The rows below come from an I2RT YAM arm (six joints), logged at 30 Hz.
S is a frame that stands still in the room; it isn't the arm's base.
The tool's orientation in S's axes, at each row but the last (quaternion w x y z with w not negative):
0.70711 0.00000 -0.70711 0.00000
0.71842 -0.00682 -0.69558 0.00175
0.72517 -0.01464 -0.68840 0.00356
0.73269 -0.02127 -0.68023 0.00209
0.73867 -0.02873 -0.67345 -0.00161
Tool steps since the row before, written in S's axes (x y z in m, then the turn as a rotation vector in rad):
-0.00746 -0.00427 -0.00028 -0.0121 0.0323 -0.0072
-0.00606 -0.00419 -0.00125 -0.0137 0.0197 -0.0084
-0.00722 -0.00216 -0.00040 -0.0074 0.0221 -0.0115
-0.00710 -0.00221 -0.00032 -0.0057 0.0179 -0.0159
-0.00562 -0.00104 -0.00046 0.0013 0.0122 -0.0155
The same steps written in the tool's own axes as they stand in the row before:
-0.00028 -0.00427 0.00746 -0.0072 0.0323 0.0121
-0.00150 -0.00422 0.00599 -0.0086 0.0197 0.0136
-0.00083 -0.00226 0.00715 -0.0113 0.0223 0.0072
-0.00092 -0.00238 0.00699 -0.0157 0.0183 0.0050
-0.00102 -0.00125 0.00550 -0.0149 0.0129 -0.0022

